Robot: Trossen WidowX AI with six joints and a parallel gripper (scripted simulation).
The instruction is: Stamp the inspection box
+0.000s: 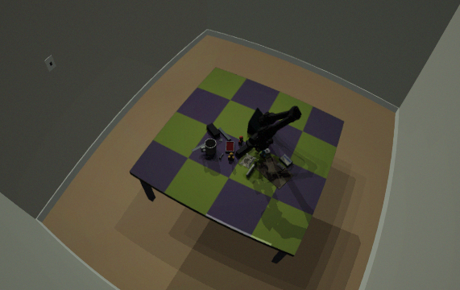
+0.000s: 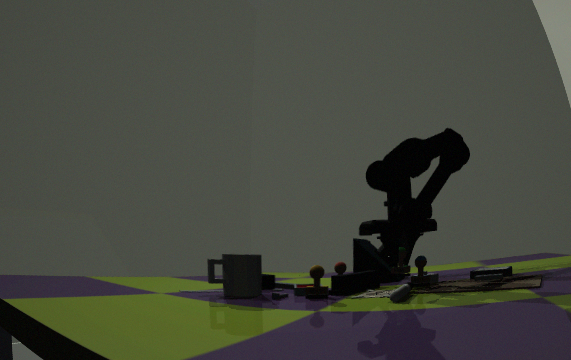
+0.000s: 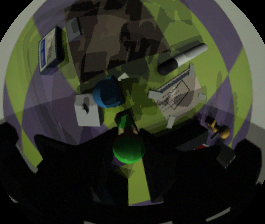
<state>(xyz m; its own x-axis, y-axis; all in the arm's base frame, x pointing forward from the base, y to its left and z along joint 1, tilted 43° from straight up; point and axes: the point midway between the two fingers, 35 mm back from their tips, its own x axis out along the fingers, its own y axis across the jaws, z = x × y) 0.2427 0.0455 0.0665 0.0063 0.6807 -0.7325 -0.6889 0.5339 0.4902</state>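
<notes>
Now: gripper tip 50 mm to the right of the blue-knobbed stamp, 30 mm above it and 10 mm short of it. The rest, counted from my gripper tip: grey pen: 130 mm ahead, 40 mm below, 20 mm to the left; then grey printed sheet: 100 mm ahead, 50 mm below, 30 mm to the right; then green-knobbed stamp: right at my gripper tip.
</notes>
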